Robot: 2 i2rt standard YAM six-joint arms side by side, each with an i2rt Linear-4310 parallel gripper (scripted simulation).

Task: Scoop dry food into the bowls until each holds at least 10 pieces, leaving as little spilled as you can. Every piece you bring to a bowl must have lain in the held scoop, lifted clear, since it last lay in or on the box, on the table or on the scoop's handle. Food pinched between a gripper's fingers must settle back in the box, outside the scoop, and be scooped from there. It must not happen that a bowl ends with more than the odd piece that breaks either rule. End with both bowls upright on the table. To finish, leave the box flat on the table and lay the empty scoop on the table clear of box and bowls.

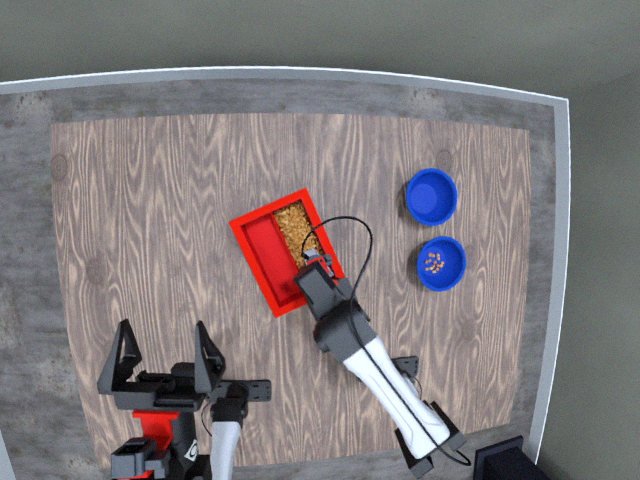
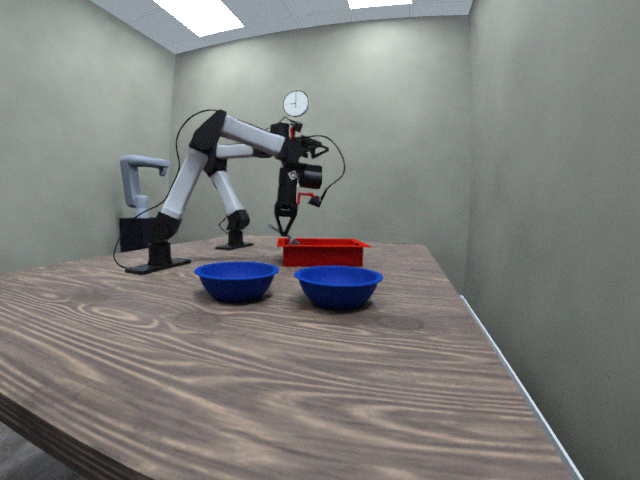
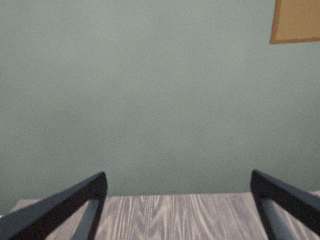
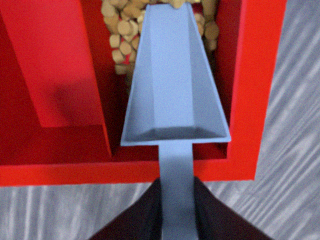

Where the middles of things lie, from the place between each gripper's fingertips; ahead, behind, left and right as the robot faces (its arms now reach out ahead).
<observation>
Now: the red box (image 1: 257, 233) 100 mm ahead of my right hand (image 2: 283, 236), 80 mm to the left of it and 50 mm below it.
Now: left hand (image 1: 160, 321) 3 cm short of the red box, 16 cm to the left of it and 36 cm above it.
</observation>
